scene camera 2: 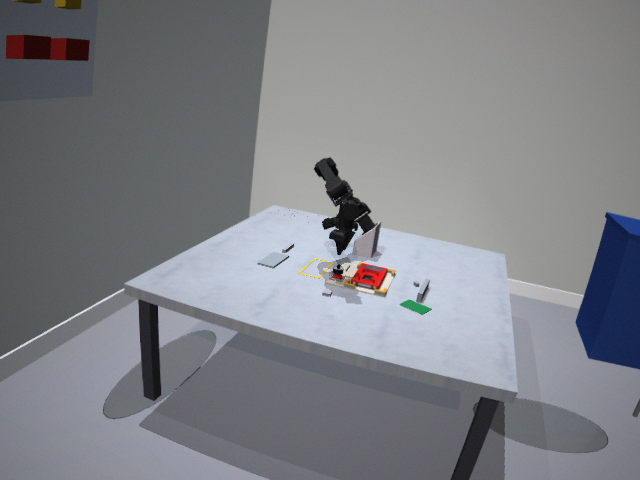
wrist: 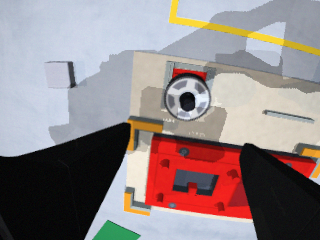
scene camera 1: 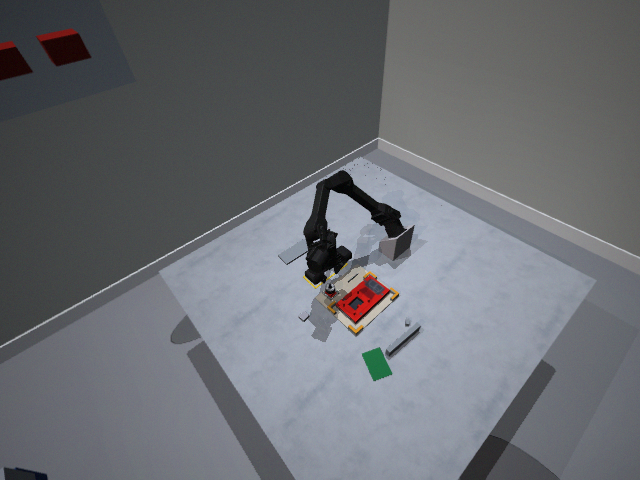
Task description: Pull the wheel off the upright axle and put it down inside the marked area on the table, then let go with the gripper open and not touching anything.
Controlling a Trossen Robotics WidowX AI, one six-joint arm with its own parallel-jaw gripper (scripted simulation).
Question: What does my gripper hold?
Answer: Nothing.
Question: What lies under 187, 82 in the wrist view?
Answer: A wheel.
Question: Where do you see a small grey cube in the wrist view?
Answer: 59, 74
